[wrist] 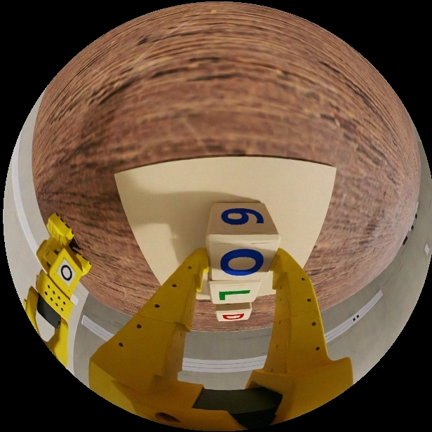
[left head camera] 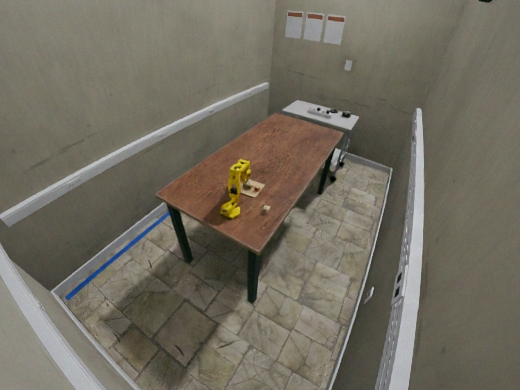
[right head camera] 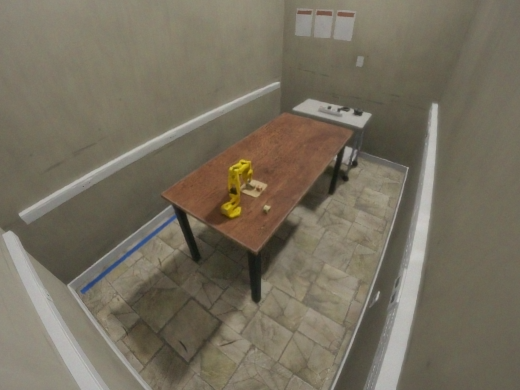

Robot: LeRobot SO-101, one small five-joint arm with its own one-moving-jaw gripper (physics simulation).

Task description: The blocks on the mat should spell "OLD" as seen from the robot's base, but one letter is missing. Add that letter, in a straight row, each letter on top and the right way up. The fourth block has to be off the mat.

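My gripper (left head camera: 247, 185) (right head camera: 249, 184) (wrist: 242, 262) is shut on the block with a blue O (wrist: 242, 262) on top; both jaws press on its sides. The side with a blue 6 or 9 shows too. The block hangs over the pale mat (left head camera: 254, 193) (right head camera: 253, 194) (wrist: 300, 190); its shadow falls to the left in the wrist view. The green L block (wrist: 235, 294) is beyond it, partly covered, then the red D block (wrist: 233, 315). L and D stand in line on the mat, tops towards the right in the wrist view. The gap between O and L is hard to judge.
The fourth block (left head camera: 266, 208) (right head camera: 267, 208) lies off the mat on the brown table (left head camera: 290, 145) (right head camera: 300, 145), right of the arm's base (left head camera: 230, 210) (right head camera: 231, 209). The base also shows at the left in the wrist view. A white side table (left head camera: 300, 107) (right head camera: 310, 106) stands behind.
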